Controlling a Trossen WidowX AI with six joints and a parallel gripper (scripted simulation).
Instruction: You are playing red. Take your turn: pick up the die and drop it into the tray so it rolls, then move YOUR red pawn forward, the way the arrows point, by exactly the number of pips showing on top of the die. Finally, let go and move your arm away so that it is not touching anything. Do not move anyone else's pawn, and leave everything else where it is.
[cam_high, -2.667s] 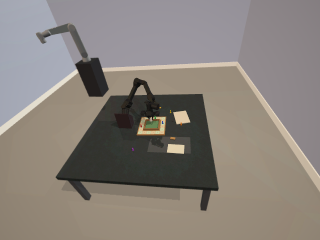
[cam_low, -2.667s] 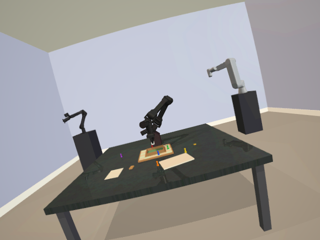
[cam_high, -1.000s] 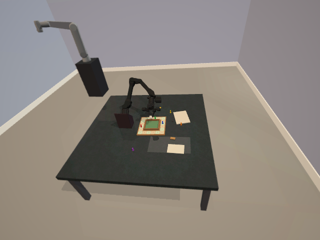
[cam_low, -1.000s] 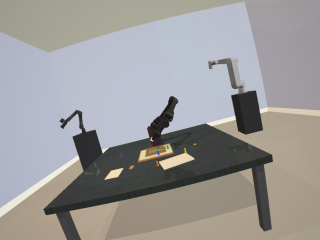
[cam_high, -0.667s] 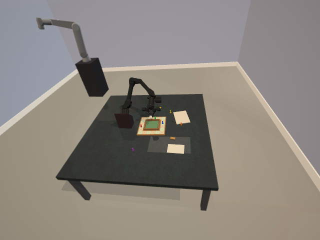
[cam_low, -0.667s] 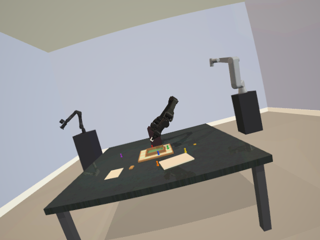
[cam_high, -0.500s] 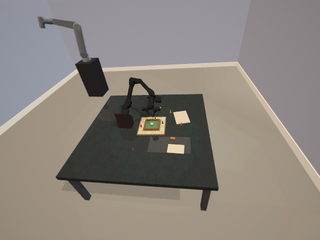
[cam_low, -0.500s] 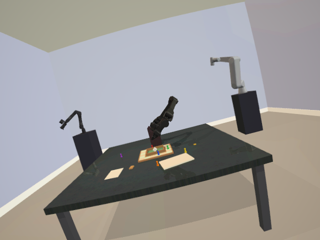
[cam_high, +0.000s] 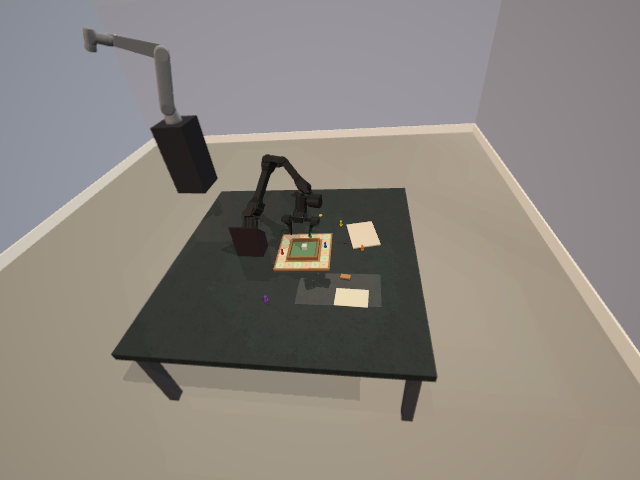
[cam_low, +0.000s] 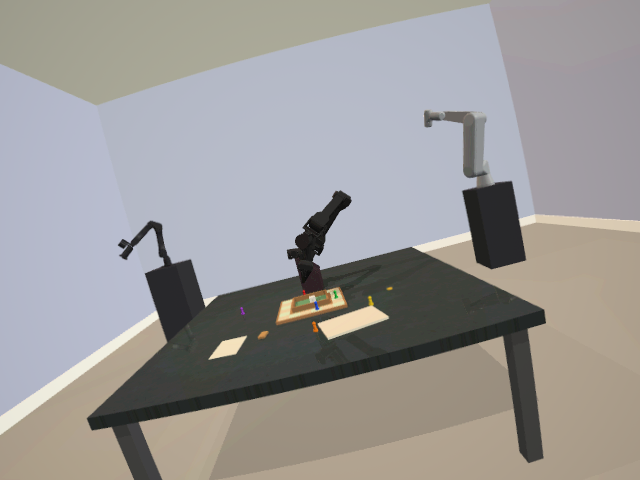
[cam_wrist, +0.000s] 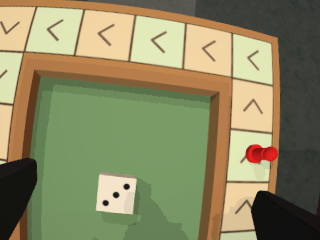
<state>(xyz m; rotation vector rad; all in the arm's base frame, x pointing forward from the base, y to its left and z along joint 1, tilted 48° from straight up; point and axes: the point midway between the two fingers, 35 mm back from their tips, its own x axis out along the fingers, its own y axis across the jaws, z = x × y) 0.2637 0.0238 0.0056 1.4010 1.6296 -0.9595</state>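
Now: gripper tip 100 mm past the red pawn, 30 mm to the left of it and 90 mm above it. The rest, counted from my gripper tip: white die: 10 mm ahead, 20 mm to the left, 90 mm below; then green pawn: 20 mm ahead, 120 mm to the left, 90 mm below; then green felt tray: 10 mm ahead, 10 mm to the left, 110 mm below.
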